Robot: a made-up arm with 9 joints. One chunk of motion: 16 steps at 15 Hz.
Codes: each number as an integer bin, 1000 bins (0 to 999) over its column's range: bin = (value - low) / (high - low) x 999, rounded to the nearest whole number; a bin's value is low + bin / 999 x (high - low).
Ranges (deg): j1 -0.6..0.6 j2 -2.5..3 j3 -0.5..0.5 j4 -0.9..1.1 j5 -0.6..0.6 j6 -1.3..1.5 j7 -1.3..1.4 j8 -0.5..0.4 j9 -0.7..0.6
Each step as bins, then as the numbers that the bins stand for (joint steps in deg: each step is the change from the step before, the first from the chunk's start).
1 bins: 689 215 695 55 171 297 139 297 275
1 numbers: 0.228 -1.316 0.196 -0.790 -0.395 -0.468 -0.924 -0.232 -0.342
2 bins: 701 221 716 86 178 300 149 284 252
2 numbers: 0.242 -1.283 0.217 -0.728 -0.386 -0.459 -0.897 -0.244 -0.372
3 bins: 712 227 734 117 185 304 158 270 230
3 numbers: 0.255 -1.250 0.235 -0.666 -0.378 -0.448 -0.873 -0.257 -0.401
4 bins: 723 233 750 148 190 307 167 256 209
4 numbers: 0.268 -1.217 0.251 -0.604 -0.372 -0.440 -0.849 -0.269 -0.428
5 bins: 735 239 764 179 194 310 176 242 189
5 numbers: 0.283 -1.184 0.265 -0.542 -0.367 -0.431 -0.824 -0.282 -0.454
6 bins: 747 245 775 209 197 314 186 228 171
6 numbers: 0.297 -1.151 0.276 -0.482 -0.363 -0.420 -0.797 -0.295 -0.477
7 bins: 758 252 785 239 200 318 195 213 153
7 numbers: 0.311 -1.113 0.286 -0.422 -0.360 -0.409 -0.773 -0.308 -0.501
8 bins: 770 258 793 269 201 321 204 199 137
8 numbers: 0.325 -1.080 0.294 -0.361 -0.359 -0.400 -0.749 -0.321 -0.522
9 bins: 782 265 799 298 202 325 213 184 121
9 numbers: 0.339 -1.041 0.300 -0.303 -0.357 -0.389 -0.724 -0.334 -0.543
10 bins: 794 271 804 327 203 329 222 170 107
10 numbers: 0.354 -1.008 0.305 -0.245 -0.356 -0.378 -0.700 -0.347 -0.561
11 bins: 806 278 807 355 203 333 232 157 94
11 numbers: 0.368 -0.969 0.308 -0.189 -0.356 -0.367 -0.673 -0.359 -0.578
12 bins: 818 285 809 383 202 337 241 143 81
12 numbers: 0.383 -0.931 0.310 -0.133 -0.357 -0.355 -0.649 -0.371 -0.595
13 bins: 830 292 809 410 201 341 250 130 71
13 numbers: 0.397 -0.892 0.310 -0.079 -0.359 -0.344 -0.624 -0.383 -0.608
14 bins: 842 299 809 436 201 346 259 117 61
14 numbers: 0.411 -0.854 0.310 -0.027 -0.359 -0.330 -0.600 -0.395 -0.621
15 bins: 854 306 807 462 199 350 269 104 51
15 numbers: 0.426 -0.815 0.308 0.025 -0.361 -0.319 -0.573 -0.406 -0.634
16 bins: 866 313 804 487 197 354 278 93 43
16 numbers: 0.440 -0.777 0.305 0.075 -0.363 -0.308 -0.549 -0.416 -0.644
